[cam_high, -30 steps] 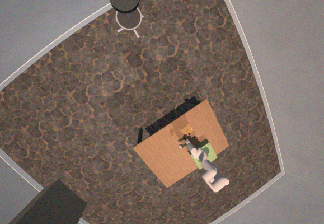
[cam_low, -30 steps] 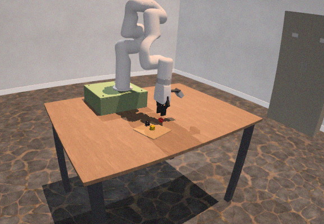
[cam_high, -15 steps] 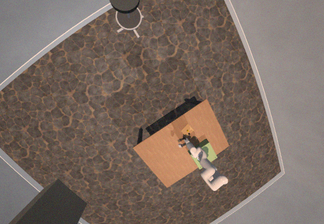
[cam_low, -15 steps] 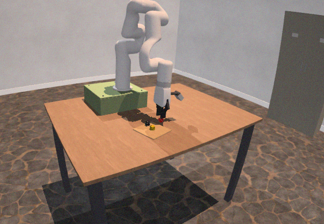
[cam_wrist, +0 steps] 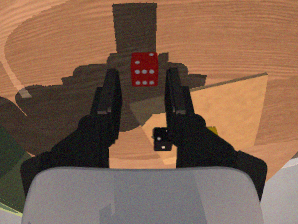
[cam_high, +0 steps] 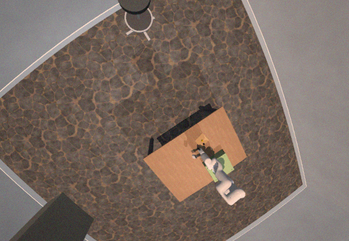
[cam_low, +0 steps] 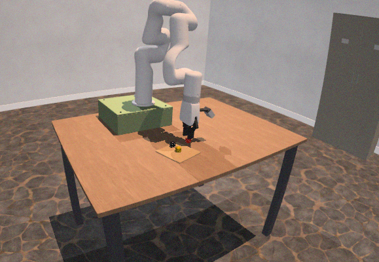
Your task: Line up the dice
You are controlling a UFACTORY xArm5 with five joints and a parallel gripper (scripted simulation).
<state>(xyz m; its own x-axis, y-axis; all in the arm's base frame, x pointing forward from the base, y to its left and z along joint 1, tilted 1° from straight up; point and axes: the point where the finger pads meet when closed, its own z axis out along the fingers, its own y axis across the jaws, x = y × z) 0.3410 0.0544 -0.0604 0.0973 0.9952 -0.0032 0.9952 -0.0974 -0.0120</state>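
The red die lies 40 mm below my hand. From my hand the other things lie so: black die 90 mm to the right, 30 mm below, 10 mm ahead; then yellow die 100 mm to the right, 60 mm ahead, 30 mm below; then tan mat 100 mm to the right, 60 mm ahead, 40 mm below.
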